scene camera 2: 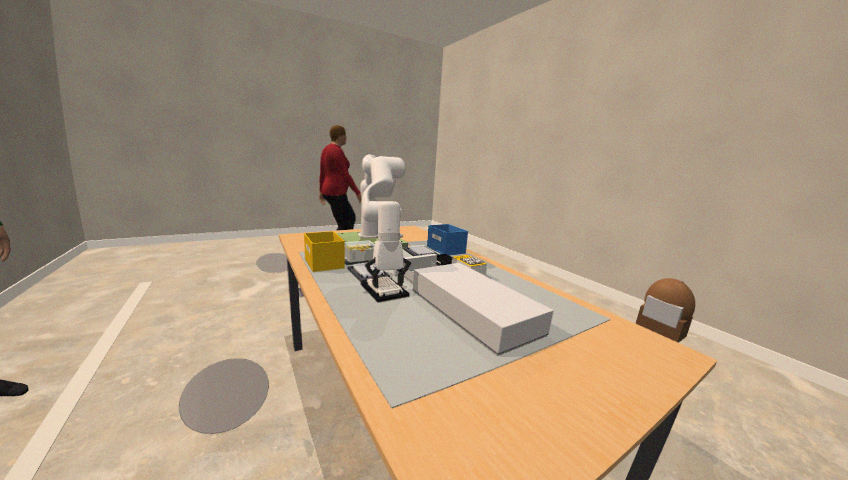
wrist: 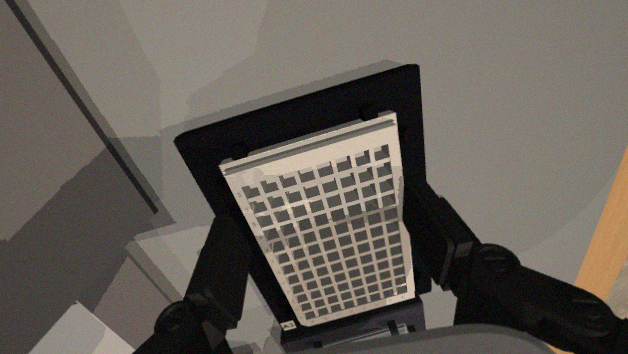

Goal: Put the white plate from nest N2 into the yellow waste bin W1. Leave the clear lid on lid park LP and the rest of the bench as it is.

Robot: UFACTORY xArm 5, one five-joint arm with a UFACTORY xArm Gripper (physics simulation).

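Seen in the pictures: gripper, between the fingertips: [scene camera 2: 388, 286] [wrist: 320, 215]; arm's base, origin of its link: [scene camera 2: 369, 235].
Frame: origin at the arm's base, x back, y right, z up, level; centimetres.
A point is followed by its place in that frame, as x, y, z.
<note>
The white plate [scene camera 2: 385, 286] {-67.5, 19.1, -0.5} [wrist: 326, 218] {-67.5, 18.5, -0.8}, with a grid of square wells, lies in a black nest [scene camera 2: 392, 297] {-73.7, 19.1, -2.0} [wrist: 300, 114] {-73.0, 18.6, -1.8}. My gripper [scene camera 2: 388, 284] {-68.1, 18.3, -0.4} [wrist: 320, 215] {-68.1, 18.3, -0.4} is open, its black fingers down on either side of the plate. I cannot tell whether they touch it. The yellow waste bin [scene camera 2: 325, 256] {-38.8, 33.4, 3.1} stands at the left table edge, beyond the nest. In the wrist view a clear edge [wrist: 367, 336] {-54.3, 19.0, -1.4}, possibly the lid, shows on a dark holder below the plate, partly hidden by the gripper body.
A long light-grey box [scene camera 2: 476, 300] {-98.9, 4.4, 5.4} lies right of the nest on the grey mat [scene camera 2: 380, 356] {-101.0, 34.7, -2.9}. A blue bin [scene camera 2: 447, 239] {-38.4, -26.5, 5.6} and a yellow-rimmed box [scene camera 2: 471, 262] {-69.3, -17.3, 4.7} stand farther back. A white container [scene camera 2: 358, 252] {-35.1, 18.6, 3.2} is beside the yellow bin. A person in red [scene camera 2: 335, 169] is behind the table.
</note>
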